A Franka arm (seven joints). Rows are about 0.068 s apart.
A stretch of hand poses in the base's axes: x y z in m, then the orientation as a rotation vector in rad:
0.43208 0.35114 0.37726 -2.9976 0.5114 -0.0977
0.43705 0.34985 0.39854 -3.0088 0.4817 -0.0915
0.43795 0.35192 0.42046 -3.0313 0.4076 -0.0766
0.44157 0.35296 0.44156 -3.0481 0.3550 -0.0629
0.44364 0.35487 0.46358 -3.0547 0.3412 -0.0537
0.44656 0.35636 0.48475 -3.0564 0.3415 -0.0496
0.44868 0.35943 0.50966 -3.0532 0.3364 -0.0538
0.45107 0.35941 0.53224 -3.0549 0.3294 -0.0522
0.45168 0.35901 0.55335 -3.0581 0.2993 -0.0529
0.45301 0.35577 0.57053 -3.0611 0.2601 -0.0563
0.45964 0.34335 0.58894 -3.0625 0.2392 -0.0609
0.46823 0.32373 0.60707 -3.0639 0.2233 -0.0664
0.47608 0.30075 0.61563 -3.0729 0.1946 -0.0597
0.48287 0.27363 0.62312 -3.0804 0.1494 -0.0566
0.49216 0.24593 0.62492 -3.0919 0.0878 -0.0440
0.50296 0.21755 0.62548 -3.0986 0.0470 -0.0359
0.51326 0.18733 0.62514 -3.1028 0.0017 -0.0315
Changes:
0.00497 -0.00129 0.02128 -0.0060 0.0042 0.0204
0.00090 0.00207 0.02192 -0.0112 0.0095 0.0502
0.00362 0.00104 0.02110 -0.0096 0.0090 0.0355
0.00207 0.00191 0.02202 -0.0043 0.0062 0.0095
0.00292 0.00149 0.02117 -0.0013 0.0029 0.0000
0.00212 0.00307 0.02491 0.0033 -0.0033 0.0030
0.00239 -0.00002 0.02258 -0.0009 0.0010 0.0047
0.00061 -0.00040 0.02111 -0.0006 -0.0011 0.0197
0.00133 -0.00324 0.01718 -0.0002 -0.0031 0.0255
0.00663 -0.01242 0.01841 -0.0003 -0.0034 0.0135
0.00859 -0.01962 0.01813 -0.0008 -0.0039 0.0102
0.00785 -0.02298 0.00856 -0.0070 0.0043 0.0190
0.00679 -0.02712 0.00749 -0.0054 0.0015 0.0295
0.00929 -0.02770 0.00180 -0.0093 0.0076 0.0402
0.01080 -0.02838 0.00056 -0.0059 0.0048 0.0265
0.01030 -0.03022 -0.00034 -0.0041 0.0023 0.0292

